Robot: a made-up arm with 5 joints.
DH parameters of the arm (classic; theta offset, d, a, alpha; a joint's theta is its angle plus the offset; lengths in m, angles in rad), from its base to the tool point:
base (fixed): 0 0 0.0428 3.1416
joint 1: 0 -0.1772 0.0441 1.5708
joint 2: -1.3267 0 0.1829 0
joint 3: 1.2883 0 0.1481 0
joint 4: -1.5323 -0.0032 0 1.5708
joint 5: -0.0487 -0.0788 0 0
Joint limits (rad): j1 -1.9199..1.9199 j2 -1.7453..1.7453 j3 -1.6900..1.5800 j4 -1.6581..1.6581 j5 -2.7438..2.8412
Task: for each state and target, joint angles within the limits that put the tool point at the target. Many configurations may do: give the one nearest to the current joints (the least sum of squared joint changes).
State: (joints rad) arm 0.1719 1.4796 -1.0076 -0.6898 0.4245
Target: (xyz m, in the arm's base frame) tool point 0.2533 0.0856 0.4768
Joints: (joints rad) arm -0.4003 0.7041 -1.6900 -1.1535 0.4245
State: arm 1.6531 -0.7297 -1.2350 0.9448 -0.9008
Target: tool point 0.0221 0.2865 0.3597
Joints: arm 1.5098 -1.3806 -1.5227 1.0726 -0.9008
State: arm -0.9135 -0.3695 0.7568 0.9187 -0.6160
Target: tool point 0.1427 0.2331 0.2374
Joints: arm -1.1785 -0.0610 0.4434 0.7028 -0.6160
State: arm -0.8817 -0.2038 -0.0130 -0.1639 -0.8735
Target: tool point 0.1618 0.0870 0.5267
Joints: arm -0.6530 -0.4829 -0.2714 -0.2459 -0.8735
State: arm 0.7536 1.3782 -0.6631 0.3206 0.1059
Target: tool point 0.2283 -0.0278 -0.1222
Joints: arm 0.1317 1.7453 -0.0846 0.1149 0.1059
